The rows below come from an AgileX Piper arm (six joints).
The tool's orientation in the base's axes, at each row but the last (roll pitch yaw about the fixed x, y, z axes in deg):
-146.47 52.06 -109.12
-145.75 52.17 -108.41
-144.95 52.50 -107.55
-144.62 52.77 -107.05
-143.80 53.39 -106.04
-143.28 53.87 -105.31
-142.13 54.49 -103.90
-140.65 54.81 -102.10
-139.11 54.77 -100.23
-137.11 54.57 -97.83
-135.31 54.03 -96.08
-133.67 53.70 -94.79
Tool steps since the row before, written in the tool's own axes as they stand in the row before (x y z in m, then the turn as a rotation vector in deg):
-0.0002 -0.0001 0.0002 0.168 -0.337 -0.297
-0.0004 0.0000 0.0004 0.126 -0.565 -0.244
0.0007 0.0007 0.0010 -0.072 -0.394 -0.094
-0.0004 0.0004 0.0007 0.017 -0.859 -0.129
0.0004 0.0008 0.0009 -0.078 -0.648 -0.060
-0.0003 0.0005 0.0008 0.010 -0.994 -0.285
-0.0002 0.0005 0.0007 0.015 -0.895 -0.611
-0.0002 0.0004 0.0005 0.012 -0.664 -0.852
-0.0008 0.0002 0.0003 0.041 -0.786 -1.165
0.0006 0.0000 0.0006 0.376 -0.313 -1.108
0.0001 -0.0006 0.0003 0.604 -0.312 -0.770
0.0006 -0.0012 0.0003 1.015 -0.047 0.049
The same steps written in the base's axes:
0.0003 0.0001 0.0001 -0.035 -0.459 0.134
0.0004 0.0004 0.0001 0.159 -0.567 0.219
0.0002 0.0005 -0.0013 0.197 -0.269 0.242
0.0003 0.0008 -0.0002 0.454 -0.652 0.351
0.0001 0.0007 -0.0010 0.386 -0.423 0.320
0.0003 0.0009 -0.0003 0.427 -0.812 0.477
0.0002 0.0008 -0.0003 0.118 -0.903 0.587
0.0001 0.0006 -0.0002 -0.213 -0.864 0.613
0.0002 0.0007 0.0004 -0.372 -1.115 0.771
0.0004 0.0000 -0.0007 -0.663 -0.972 0.288
0.0006 -0.0003 0.0000 -0.421 -0.936 -0.038
0.0010 -0.0010 -0.0001 0.017 -0.605 -0.818

